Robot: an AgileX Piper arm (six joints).
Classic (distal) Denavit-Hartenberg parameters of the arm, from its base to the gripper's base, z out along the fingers. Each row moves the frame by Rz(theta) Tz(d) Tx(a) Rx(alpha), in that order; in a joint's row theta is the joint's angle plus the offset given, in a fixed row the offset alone. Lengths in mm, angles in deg.
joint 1: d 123, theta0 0, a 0, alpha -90
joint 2: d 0, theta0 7.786, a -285, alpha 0
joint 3: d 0, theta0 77.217, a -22, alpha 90
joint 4: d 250.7, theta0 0, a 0, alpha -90
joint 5: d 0, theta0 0, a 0, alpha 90
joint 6: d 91, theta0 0, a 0, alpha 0
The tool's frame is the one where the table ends.
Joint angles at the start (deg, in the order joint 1, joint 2, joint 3, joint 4, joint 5, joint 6):
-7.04, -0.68, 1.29, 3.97, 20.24, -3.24
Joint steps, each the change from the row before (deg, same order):
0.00, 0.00, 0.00, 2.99, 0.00, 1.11
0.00, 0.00, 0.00, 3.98, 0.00, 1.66
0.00, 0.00, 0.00, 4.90, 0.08, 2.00
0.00, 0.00, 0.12, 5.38, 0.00, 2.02
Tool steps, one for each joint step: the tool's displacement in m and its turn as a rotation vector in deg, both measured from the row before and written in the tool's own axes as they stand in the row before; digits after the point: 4 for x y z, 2 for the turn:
-0.0001, 0.0016, 0.0000, -1.03, -0.05, 3.92
-0.0002, 0.0022, 0.0000, -1.38, -0.03, 5.39
0.0000, 0.0027, 0.0000, -1.70, 0.10, 6.60
0.0006, 0.0028, 0.0002, -1.83, 0.19, 7.08

